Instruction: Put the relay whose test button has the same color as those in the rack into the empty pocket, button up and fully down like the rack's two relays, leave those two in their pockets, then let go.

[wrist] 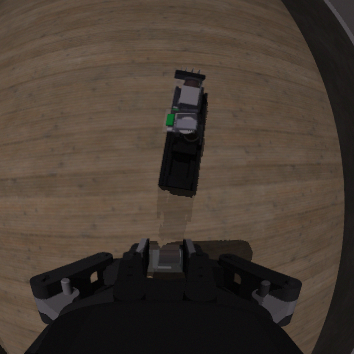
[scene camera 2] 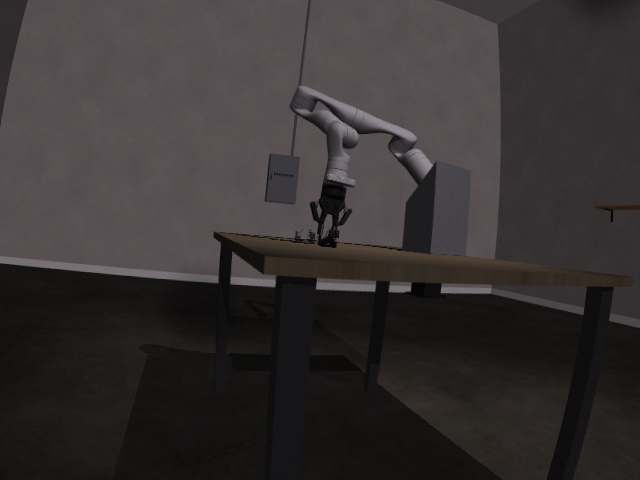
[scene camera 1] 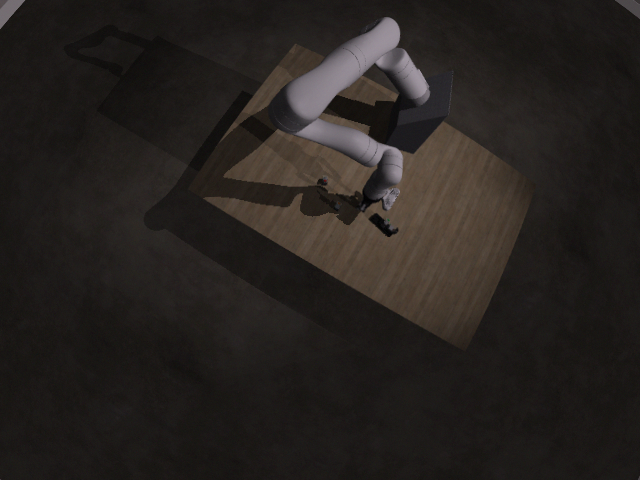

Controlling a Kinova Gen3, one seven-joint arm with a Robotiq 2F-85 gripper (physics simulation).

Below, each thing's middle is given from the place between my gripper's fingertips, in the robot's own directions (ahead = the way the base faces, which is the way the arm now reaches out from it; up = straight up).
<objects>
I see the black rack [wrist: 179, 165] 40 mm ahead of my hand, 100 mm to the left of it and 10 mm below it.
</objects>
